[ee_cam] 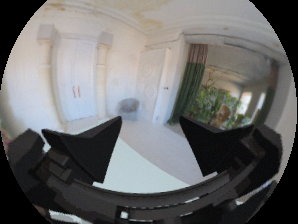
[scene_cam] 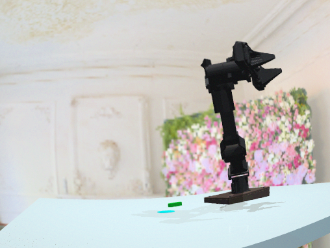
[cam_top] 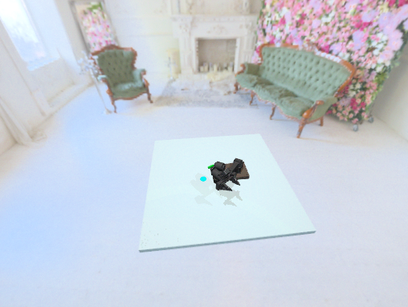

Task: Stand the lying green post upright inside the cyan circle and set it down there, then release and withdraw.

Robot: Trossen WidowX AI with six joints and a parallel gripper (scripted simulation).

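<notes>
My gripper tip is 580 mm to the left of the green post, 380 mm above it and 190 mm short of it. Also, from my gripper tip: cyan circle: 420 mm to the right, 380 mm below, 250 mm ahead.
</notes>
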